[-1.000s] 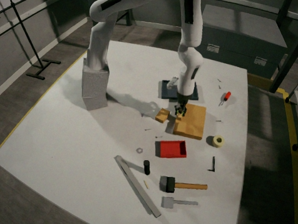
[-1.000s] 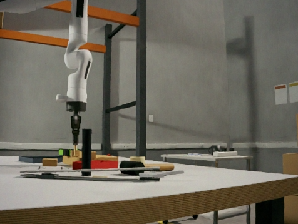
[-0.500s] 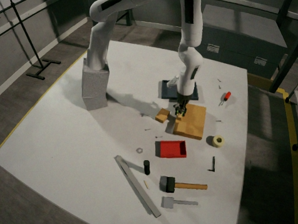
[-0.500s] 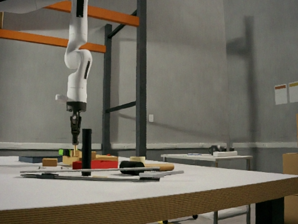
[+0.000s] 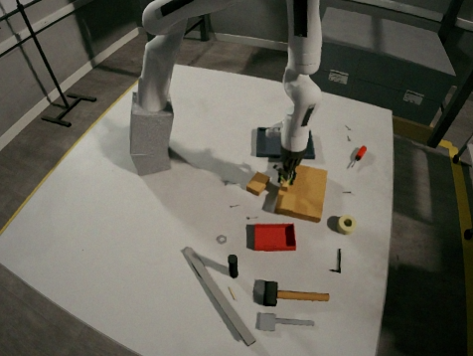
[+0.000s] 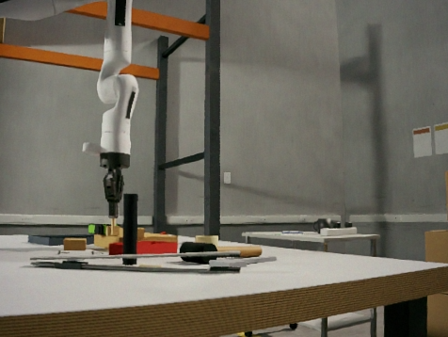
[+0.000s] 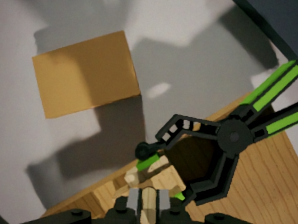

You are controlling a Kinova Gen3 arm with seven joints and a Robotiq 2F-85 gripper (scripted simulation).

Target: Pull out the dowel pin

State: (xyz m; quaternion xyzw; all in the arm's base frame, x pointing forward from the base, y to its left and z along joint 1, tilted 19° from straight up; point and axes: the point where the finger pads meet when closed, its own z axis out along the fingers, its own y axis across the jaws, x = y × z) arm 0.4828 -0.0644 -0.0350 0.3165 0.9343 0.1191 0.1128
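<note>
Now: hand 2 cm above the dowel pin. The rest, counted from my hand: pale wooden block 5 cm below; wooden bench board 6 cm ahead, 7 cm below; tan wooden block 9 cm behind, 1 cm to the left, 8 cm below.
</note>
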